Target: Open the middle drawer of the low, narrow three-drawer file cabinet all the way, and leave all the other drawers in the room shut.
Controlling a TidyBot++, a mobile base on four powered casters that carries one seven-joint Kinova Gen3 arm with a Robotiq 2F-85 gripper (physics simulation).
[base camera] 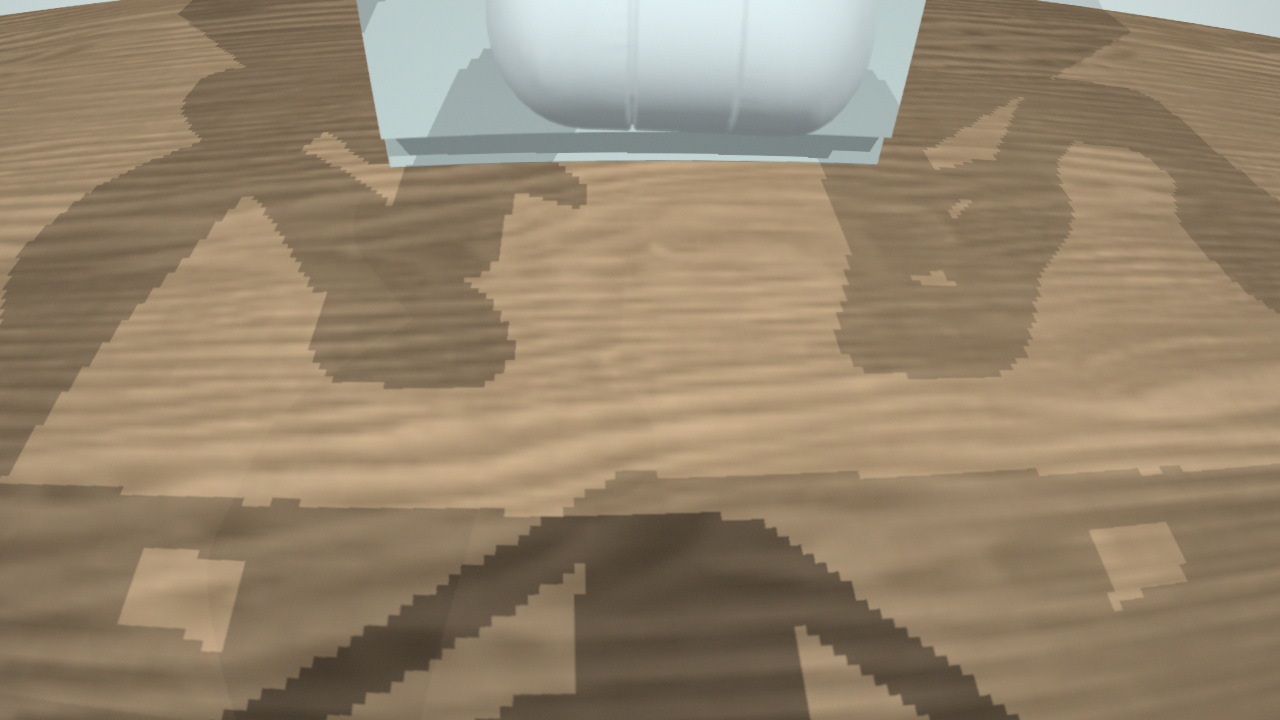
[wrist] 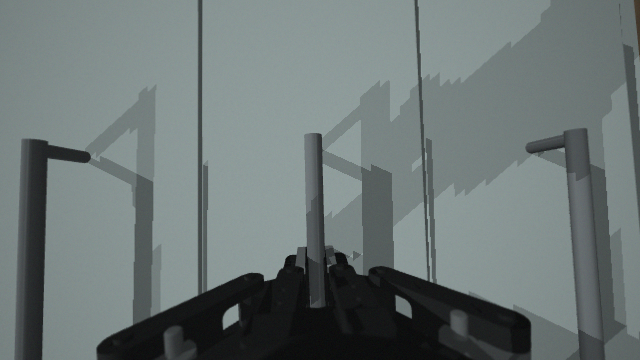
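Note:
The pale file cabinet stands at the top of the base view, partly hidden. In the wrist view its three drawer fronts lie side by side, turned on their side, with thin dark seams between them. The middle drawer front looks level with its neighbours. Its grey bar handle runs down between the fingers of my gripper, which is shut on it. The handle's lower end is hidden by the gripper.
The neighbouring drawer fronts look shut. Their bar handles stand out on either side of my gripper. A white rounded arm part hangs before the cabinet. The wood floor carries shadows.

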